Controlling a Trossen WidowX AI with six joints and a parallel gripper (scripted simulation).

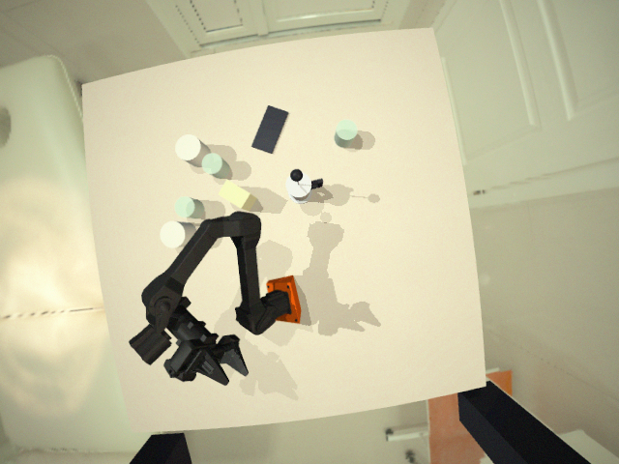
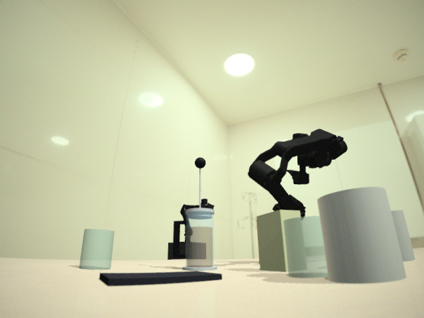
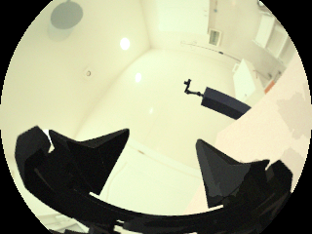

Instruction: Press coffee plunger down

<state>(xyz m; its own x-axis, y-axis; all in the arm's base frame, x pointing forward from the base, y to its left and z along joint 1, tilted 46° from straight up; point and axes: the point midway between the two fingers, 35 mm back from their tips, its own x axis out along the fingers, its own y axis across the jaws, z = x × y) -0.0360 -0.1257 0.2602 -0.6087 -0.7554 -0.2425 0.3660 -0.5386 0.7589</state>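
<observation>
My gripper tip is 40 cm short of the coffee press, 25 cm above it and 19 cm to the left of it. The rest, counted from my gripper tip: pale yellow block 40 cm ahead, 33 cm below, 1 cm to the left; then dark flat slab 61 cm ahead, 38 cm below, 11 cm to the right.
</observation>
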